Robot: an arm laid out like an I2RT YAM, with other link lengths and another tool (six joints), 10 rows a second.
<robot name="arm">
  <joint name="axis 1" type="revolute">
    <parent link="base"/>
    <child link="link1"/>
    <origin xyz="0 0 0.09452"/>
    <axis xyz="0 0 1"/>
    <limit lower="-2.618" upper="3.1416"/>
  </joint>
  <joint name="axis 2" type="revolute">
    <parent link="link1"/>
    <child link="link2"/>
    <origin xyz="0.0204 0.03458 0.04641"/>
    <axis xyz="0 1 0"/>
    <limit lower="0" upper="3.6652"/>
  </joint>
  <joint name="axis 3" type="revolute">
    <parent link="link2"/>
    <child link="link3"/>
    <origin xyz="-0.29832 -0.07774 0"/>
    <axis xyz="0 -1 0"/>
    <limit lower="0" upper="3.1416"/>
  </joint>
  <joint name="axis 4" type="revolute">
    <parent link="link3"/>
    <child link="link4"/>
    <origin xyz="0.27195 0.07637 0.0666"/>
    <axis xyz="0 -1 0"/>
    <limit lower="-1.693" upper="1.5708"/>
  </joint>
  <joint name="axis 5" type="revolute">
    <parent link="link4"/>
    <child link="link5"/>
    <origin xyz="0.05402 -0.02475 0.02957"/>
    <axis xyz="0 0 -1"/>
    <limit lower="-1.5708" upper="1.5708"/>
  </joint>
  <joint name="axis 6" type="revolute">
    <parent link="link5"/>
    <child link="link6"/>
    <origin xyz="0.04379 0 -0.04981"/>
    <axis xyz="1 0 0"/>
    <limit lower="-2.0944" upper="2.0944"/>
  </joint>
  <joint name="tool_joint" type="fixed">
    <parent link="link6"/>
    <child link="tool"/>
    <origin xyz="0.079 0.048 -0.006" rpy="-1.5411 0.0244 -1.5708"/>
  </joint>
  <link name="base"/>
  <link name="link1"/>
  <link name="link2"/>
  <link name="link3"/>
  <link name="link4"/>
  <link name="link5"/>
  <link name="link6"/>
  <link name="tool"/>
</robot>
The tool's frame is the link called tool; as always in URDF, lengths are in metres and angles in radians.
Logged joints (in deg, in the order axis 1, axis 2, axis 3, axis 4, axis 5, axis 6), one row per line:
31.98, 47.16, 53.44, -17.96, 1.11, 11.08
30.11, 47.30, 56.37, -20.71, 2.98, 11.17
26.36, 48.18, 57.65, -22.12, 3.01, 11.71
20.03, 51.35, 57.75, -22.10, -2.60, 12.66
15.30, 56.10, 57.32, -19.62, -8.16, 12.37
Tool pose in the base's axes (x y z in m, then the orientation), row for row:
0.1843, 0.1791, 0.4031, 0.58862, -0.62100, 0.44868, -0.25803
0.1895, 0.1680, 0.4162, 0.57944, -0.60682, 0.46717, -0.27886
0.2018, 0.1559, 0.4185, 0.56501, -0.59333, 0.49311, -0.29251
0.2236, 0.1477, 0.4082, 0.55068, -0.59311, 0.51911, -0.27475
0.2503, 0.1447, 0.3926, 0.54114, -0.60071, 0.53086, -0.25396
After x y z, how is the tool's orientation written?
As a quaternion, w x y z.
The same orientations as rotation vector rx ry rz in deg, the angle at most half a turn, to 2 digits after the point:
-82.87, 59.88, -34.43
-81.29, 62.58, -37.36
-79.96, 66.46, -39.42
-80.42, 70.38, -37.25
-81.78, 72.27, -34.57

